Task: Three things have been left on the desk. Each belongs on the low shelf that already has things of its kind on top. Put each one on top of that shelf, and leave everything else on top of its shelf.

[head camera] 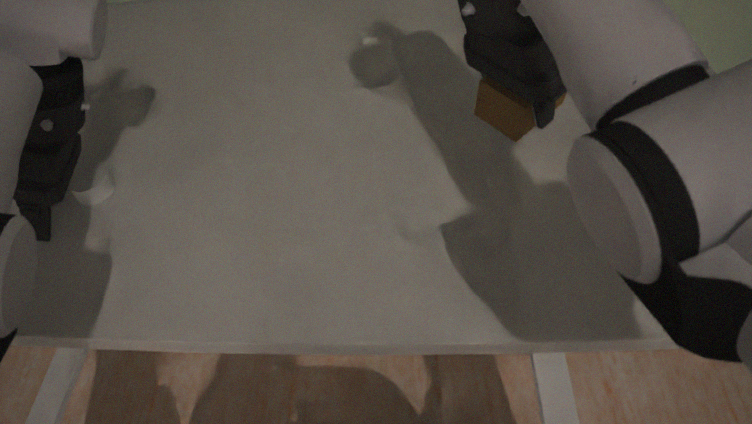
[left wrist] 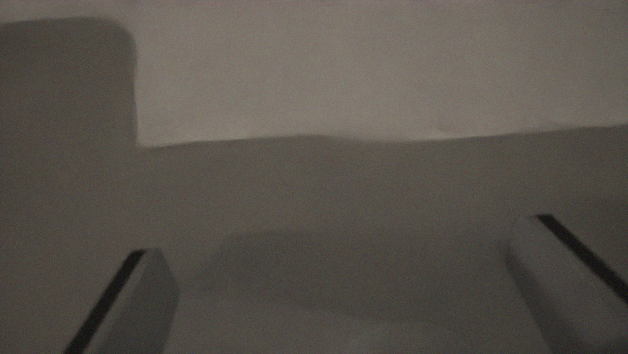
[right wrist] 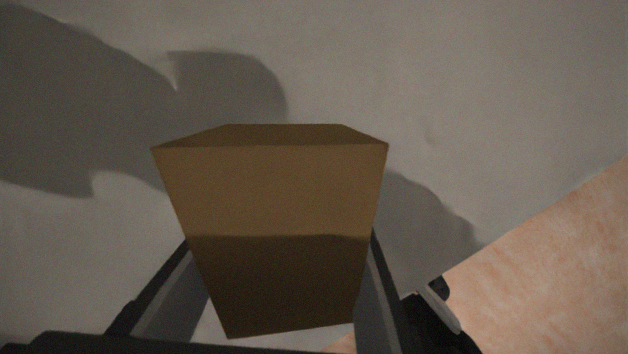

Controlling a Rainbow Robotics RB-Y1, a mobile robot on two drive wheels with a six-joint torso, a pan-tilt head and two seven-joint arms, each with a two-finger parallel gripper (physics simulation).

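Frame: origin at the robot's base, x back, y down, z right, level; millimetres.
Seen in the pictures: left gripper, between the fingertips: (head camera: 53,205) (left wrist: 338,254); right gripper, between the fingertips: (head camera: 519,106) (right wrist: 295,211).
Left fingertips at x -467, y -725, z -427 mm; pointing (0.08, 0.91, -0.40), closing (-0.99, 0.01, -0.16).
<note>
Pixels of each thing's top centre, then the offset from my left fingertips to it. Level surfaces: height alone.
- brown box-shaped block, centre of its top: (right wrist: 278,278) (head camera: 528,68) dz +579, dx -58, dy -120 mm
- desk, height of its surface: dy +4 mm
- pale rounded shape, centre of its top: (head camera: 87,177) dz +47, dx -27, dy -20 mm
- wood-toned floor, height of its surface: dy +724 mm
A brown box-shaped block (head camera: 502,110) (right wrist: 272,190) is between the fingers of my right gripper (head camera: 543,113) (right wrist: 280,245). The gripper is shut on it and holds it over the desk (head camera: 273,184) (right wrist: 500,100) at the upper right of the head view. My left gripper (head camera: 42,229) (left wrist: 338,254) is open and empty over the desk's left side. One of its fingers shows in the head view. A pale rounded shape (head camera: 97,190) (left wrist: 410,337) lies beside and below it. I cannot tell whether it is an object or a lit patch. The low shelves do not show.
The desk's near edge (head camera: 315,347) runs across the lower head view, with pale legs (head camera: 555,389) and a wood-toned floor (head camera: 658,389) (right wrist: 565,280) beyond it. Dark arm shadows fall across the desk. Part of a dark and grey robot part shows at the lower right of the right wrist view.
</note>
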